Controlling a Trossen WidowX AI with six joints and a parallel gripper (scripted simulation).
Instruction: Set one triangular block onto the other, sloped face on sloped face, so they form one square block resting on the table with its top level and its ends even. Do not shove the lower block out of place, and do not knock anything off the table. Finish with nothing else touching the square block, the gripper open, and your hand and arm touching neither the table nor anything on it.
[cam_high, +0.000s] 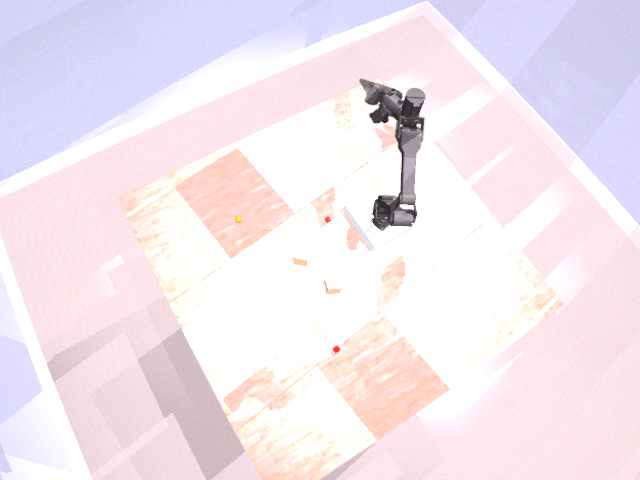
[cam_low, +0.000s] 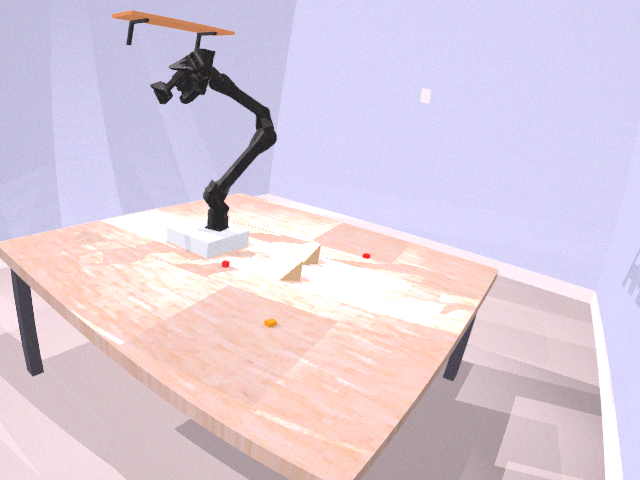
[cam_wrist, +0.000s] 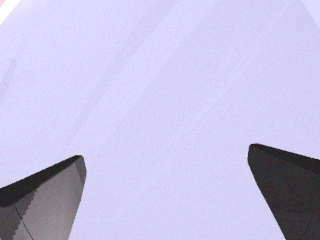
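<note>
Right now the triangular block is 41 cm ahead of my gripper tip, 17 cm to the left of it and 52 cm below it. From my gripper tip the other things lie so: small yellow block (48 cm ahead, 13 cm to the right, 53 cm below).
</note>
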